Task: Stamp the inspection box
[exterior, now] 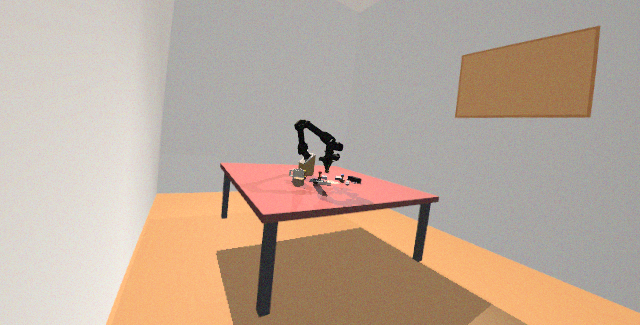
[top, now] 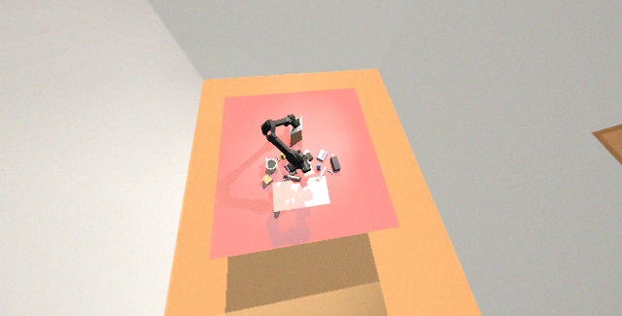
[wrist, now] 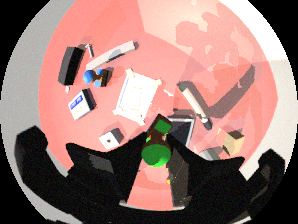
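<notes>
Right now the card is 9 cm below my gripper tip, 6 cm to the left of it and 1 cm ahead of it. From my gripper tip the other things lie so: green-topped stamp: right at my gripper tip; red-topped stamp: 9 cm behind, 7 cm below; grey block: 12 cm behind, 8 cm below, 7 cm to the left.
</notes>
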